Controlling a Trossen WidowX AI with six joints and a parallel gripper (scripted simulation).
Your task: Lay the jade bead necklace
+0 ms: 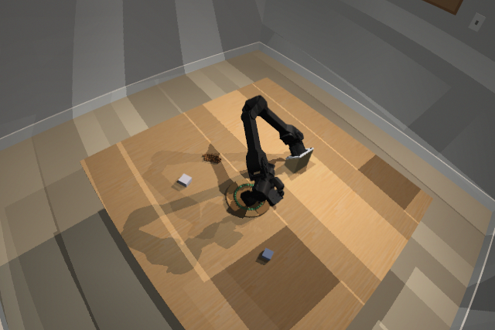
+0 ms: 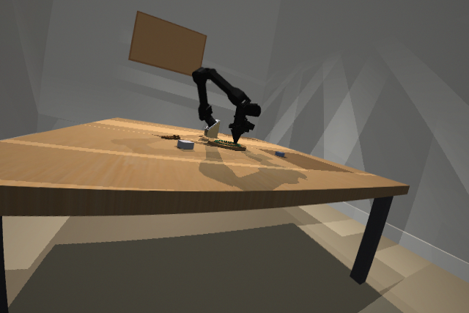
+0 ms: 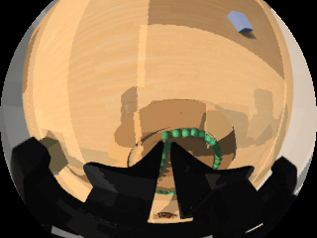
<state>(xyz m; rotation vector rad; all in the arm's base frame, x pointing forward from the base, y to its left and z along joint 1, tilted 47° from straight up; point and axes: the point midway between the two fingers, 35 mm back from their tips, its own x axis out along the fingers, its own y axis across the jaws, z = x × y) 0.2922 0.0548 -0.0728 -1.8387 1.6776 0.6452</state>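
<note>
The round wooden bead board lies 2 cm ahead of my gripper tip, 5 cm to the right of it and 1 cm below it. Also, from my gripper tip: blue block 11 cm ahead, 21 cm to the left, 1 cm below; pale grey block 22 cm ahead, 26 cm to the right.
</note>
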